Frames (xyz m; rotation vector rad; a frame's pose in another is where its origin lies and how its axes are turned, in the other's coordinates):
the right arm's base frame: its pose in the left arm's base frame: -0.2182 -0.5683 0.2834 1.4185 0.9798 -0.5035
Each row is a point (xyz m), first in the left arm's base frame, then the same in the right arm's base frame.
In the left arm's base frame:
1: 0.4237 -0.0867 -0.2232
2: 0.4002 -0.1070 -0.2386
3: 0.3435 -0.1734 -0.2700
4: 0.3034 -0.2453 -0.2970
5: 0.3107 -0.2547 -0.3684
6: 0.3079 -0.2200 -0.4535
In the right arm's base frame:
1: 0.8753 0.2863 -0.2290
2: 0.8699 0.2557 -0.2137
3: 0.8476 0.1826 -0.1610
4: 0.8294 0.1247 -0.0992
5: 0.8882 0.0876 -0.0792
6: 0.9638 0.0407 -0.1023

